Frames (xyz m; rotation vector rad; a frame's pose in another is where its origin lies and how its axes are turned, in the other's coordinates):
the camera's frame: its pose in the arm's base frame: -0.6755 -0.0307 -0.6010 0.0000 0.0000 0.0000
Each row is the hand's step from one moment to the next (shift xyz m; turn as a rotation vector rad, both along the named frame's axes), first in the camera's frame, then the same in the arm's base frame.
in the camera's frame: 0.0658 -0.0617 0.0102 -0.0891 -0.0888 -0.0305
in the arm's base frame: 0.0658 -0.0617 0.0102 -0.0891 -0.0888 -0.0305
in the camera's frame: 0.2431 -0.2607 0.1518 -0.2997 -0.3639 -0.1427
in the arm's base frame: 0.2431 -0.2607 0.1518 -0.2997 -0.3639 -0.1427
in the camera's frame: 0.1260 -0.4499 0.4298 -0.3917 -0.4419 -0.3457
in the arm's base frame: 0.1260 -0.4499 0.4298 -0.3917 -0.4419 -0.3457
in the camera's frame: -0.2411 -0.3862 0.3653 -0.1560 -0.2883 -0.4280
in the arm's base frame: -0.2411 -0.3862 0.3653 -0.1560 -0.2883 -0.4280
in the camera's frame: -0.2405 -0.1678 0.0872 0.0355 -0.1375 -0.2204
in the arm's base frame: -0.2405 -0.1678 0.0872 0.0355 -0.1375 -0.2204
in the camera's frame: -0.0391 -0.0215 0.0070 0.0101 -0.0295 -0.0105
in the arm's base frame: -0.0391 -0.0215 0.0070 0.0101 -0.0295 -0.0105
